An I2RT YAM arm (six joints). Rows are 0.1 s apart.
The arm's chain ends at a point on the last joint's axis. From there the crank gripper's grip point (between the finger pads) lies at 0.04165 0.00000 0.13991 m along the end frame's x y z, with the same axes.
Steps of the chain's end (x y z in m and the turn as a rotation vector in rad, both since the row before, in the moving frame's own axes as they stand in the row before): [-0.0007, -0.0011, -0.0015, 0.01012, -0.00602, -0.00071]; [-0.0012, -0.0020, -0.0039, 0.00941, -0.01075, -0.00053]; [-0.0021, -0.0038, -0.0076, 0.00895, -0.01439, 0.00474]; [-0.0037, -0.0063, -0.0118, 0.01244, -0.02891, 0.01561]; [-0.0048, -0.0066, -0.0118, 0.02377, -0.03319, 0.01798]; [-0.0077, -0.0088, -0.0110, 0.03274, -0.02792, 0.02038]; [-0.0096, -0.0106, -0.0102, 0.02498, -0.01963, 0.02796]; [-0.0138, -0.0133, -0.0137, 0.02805, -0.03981, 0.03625]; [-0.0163, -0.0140, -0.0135, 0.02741, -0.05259, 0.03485]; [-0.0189, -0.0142, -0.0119, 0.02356, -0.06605, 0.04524]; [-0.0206, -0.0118, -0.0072, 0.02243, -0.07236, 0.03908]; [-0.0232, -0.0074, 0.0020, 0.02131, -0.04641, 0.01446]
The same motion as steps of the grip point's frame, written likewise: [-0.0015, -0.0025, -0.0013, 0.01012, -0.00602, -0.00071]; [-0.0027, -0.0033, -0.0035, 0.00941, -0.01075, -0.00053]; [-0.0041, -0.0049, -0.0070, 0.00895, -0.01439, 0.00474]; [-0.0078, -0.0074, -0.0107, 0.01244, -0.02891, 0.01561]; [-0.0094, -0.0092, -0.0105, 0.02377, -0.03319, 0.01798]; [-0.0116, -0.0126, -0.0100, 0.03274, -0.02792, 0.02038]; [-0.0123, -0.0130, -0.0094, 0.02498, -0.01963, 0.02796]; [-0.0194, -0.0158, -0.0122, 0.02805, -0.03981, 0.03625]; [-0.0237, -0.0165, -0.0115, 0.02741, -0.05259, 0.03485]; [-0.0282, -0.0159, -0.0095, 0.02356, -0.06605, 0.04524]; [-0.0308, -0.0135, -0.0046, 0.02243, -0.07236, 0.03908]; [-0.0297, -0.0098, 0.0038, 0.02131, -0.04641, 0.01446]
